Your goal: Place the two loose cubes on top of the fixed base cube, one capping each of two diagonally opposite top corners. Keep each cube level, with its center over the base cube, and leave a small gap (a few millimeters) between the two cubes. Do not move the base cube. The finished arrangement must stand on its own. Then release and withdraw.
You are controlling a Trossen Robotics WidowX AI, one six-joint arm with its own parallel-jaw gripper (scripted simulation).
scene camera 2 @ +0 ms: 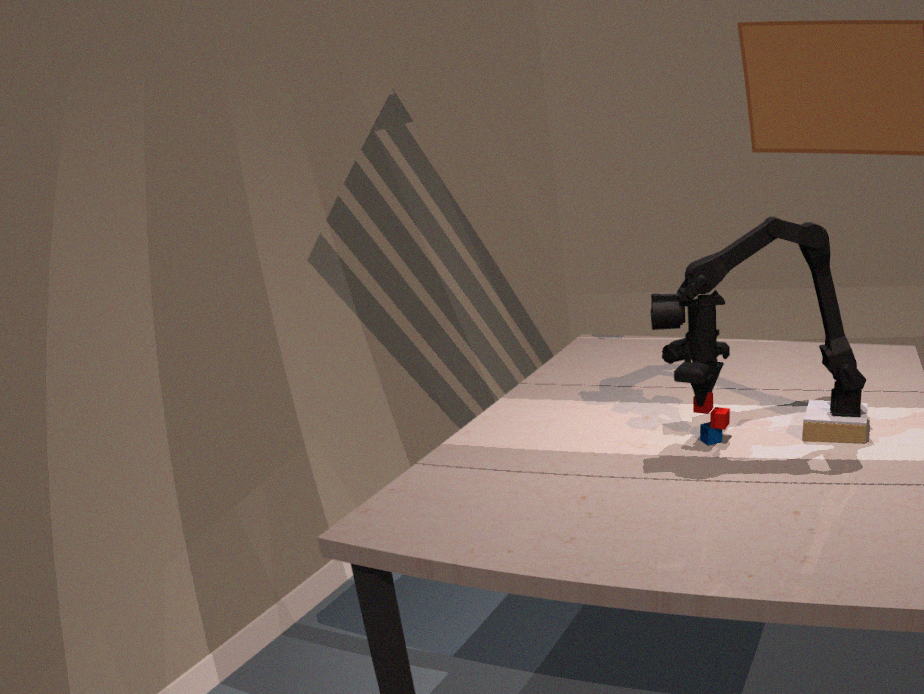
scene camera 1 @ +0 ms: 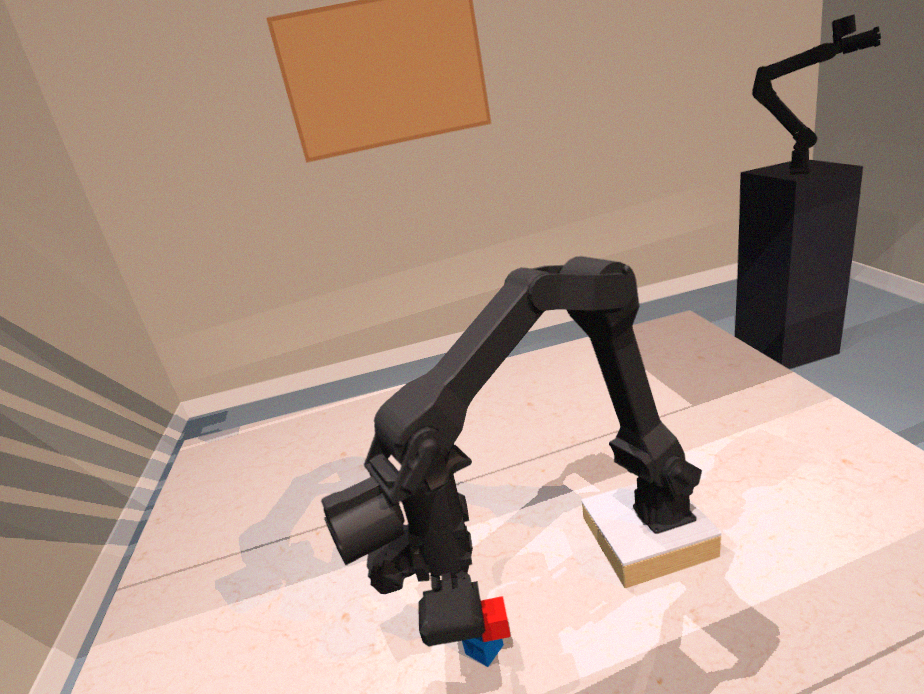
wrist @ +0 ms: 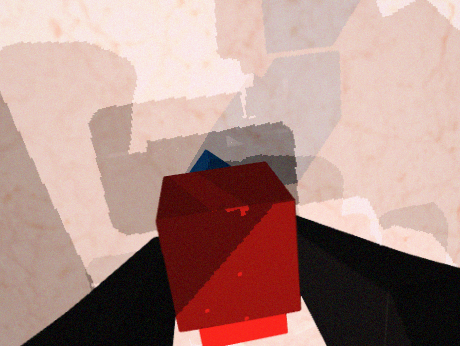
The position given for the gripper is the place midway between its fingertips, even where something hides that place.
The gripper (scene camera 1: 459, 609) carries a red cube (wrist: 228, 235). Further things: a red cube (scene camera 1: 496, 623).
The gripper shows as well in scene camera 2 (scene camera 2: 703, 402) and in the wrist view (wrist: 227, 240).
